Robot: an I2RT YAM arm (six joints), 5 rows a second.
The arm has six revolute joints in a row. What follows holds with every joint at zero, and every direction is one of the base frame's. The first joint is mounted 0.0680 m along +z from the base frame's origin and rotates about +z. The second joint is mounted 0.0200 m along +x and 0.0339 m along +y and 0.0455 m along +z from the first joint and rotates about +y. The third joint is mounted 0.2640 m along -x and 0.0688 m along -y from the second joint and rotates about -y. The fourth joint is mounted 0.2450 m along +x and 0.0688 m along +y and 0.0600 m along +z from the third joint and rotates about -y. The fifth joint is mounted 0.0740 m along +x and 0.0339 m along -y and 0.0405 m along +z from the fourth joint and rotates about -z. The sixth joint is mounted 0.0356 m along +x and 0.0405 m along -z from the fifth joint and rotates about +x. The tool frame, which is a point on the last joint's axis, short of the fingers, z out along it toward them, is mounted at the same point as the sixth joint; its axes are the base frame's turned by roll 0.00, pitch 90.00 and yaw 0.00 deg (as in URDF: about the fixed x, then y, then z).
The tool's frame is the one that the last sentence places.
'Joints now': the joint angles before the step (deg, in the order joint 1, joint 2, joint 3, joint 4, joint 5, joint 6). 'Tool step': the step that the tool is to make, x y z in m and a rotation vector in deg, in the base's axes. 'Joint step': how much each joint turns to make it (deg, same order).
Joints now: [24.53 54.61 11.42 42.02 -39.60 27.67]
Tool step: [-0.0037 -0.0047 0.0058 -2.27 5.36 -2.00]
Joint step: [-0.66 -5.69 2.37 -13.71 1.33 0.28]
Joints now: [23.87 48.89 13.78 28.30 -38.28 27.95]
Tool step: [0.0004 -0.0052 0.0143 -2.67 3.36 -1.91]
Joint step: [-1.46 -3.43 4.62 -13.00 0.63 -1.33]
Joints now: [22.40 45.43 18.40 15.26 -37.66 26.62]
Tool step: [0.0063 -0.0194 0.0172 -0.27 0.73 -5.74]
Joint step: [-6.68 -2.15 3.82 -6.92 -0.92 -0.27]
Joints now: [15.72 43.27 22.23 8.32 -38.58 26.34]
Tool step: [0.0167 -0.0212 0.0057 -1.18 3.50 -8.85]
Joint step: [-7.40 3.06 3.57 -4.21 1.51 -0.06]
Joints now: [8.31 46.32 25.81 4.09 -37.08 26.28]
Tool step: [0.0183 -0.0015 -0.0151 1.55 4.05 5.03]
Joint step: [-2.14 8.00 0.44 3.45 -7.45 -0.44]
